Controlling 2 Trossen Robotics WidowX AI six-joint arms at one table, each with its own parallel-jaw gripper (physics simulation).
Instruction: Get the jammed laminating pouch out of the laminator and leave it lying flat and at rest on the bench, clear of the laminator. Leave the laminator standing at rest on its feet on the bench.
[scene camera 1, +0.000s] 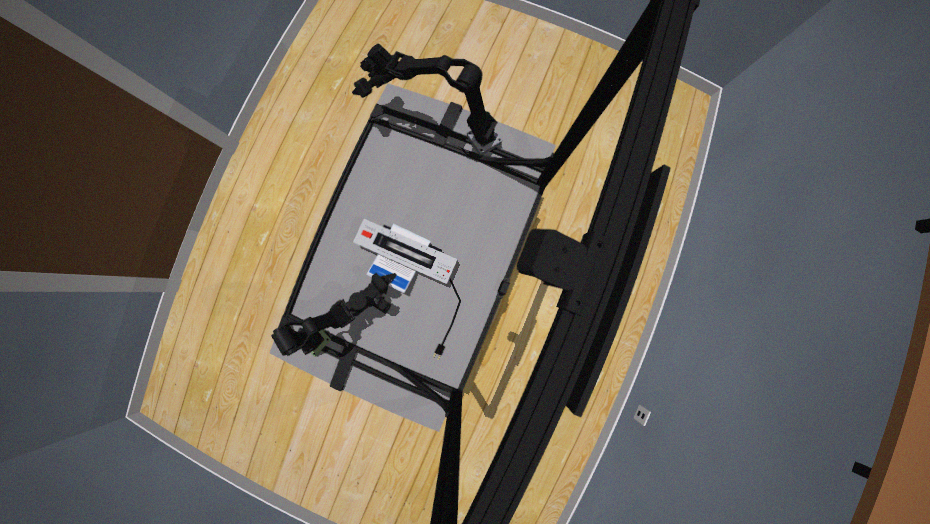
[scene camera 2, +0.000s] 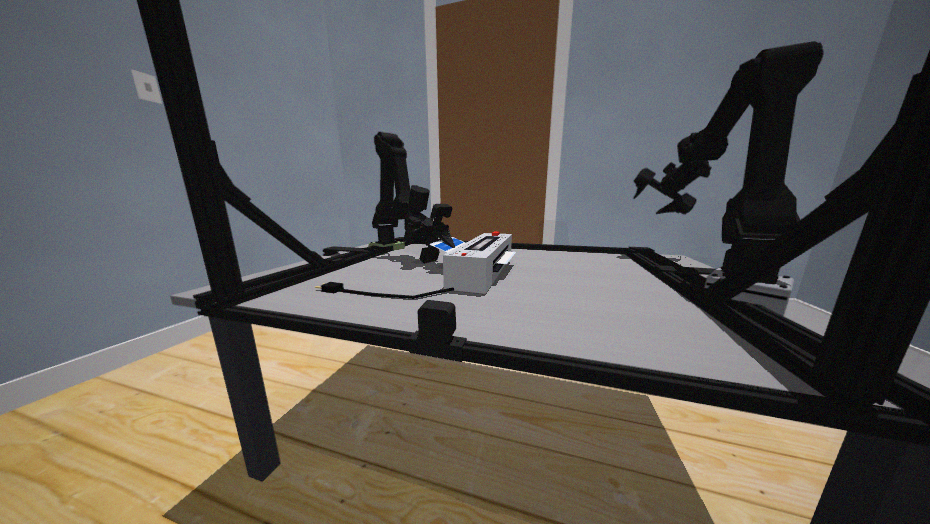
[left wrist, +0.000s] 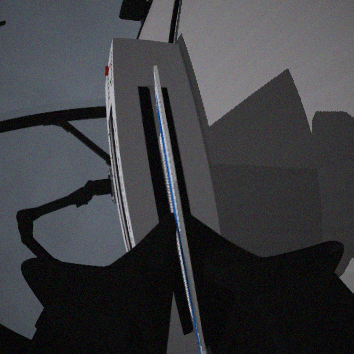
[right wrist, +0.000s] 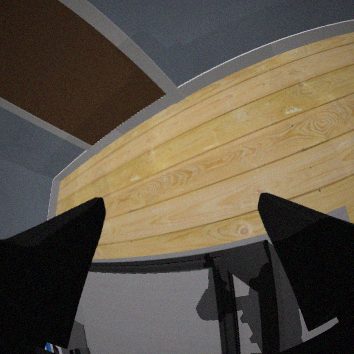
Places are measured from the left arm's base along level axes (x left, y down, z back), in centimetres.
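Where they show: left gripper, fingertip midpoint: (scene camera 1: 395, 274) (scene camera 2: 453, 248) (left wrist: 177, 219); right gripper, fingertip midpoint: (scene camera 2: 645, 205) (right wrist: 183, 203); left arm's base at its link origin: (scene camera 1: 313, 339) (scene camera 2: 386, 242); right arm's base at its link origin: (scene camera 1: 484, 136) (scene camera 2: 749, 276) (left wrist: 110, 185).
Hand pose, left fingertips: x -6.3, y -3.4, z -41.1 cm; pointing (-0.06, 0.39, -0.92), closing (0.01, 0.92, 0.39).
Each offset is from my left fingertips to the centre of the thing. "pt": to the spot under its first point.
The white laminator {pt dx -10.7, dy -2.1, dz -14.6 cm} (scene camera 1: 444, 265) (scene camera 2: 467, 273) (left wrist: 135, 65) stands upright on the grey bench; its feet cannot be made out. The blue-and-white pouch {pt dx -3.0, dy -0.9, dz +1.3 cm} (scene camera 1: 398, 282) (scene camera 2: 445, 246) (left wrist: 165, 145) sticks out of its slot on the side facing my left arm. My left gripper (scene camera 1: 393, 277) (scene camera 2: 452, 244) (left wrist: 177, 219) is shut on the pouch's protruding part, one finger on each face. The left wrist view shows the pouch edge-on, running between the fingertips. The pouch's inner part is hidden in the laminator. My right gripper (scene camera 1: 359, 76) (scene camera 2: 647, 204) (right wrist: 183, 203) is open and empty, high up and away from the laminator.
A black power cable {pt dx -24.9, dy +5.2, dz -6.3 cm} (scene camera 1: 458, 309) (scene camera 2: 403, 296) runs from the laminator's end to a plug {dx -30.7, dy +5.2, dz +9.1 cm} (scene camera 1: 439, 349) (scene camera 2: 331, 287) on the bench. A white flat piece {pt dx +7.0, dy +1.9, dz -14.3 cm} (scene camera 1: 410, 233) (scene camera 2: 504, 258) projects from the laminator's opposite side. Black frame rails (scene camera 2: 553, 366) border the bench.
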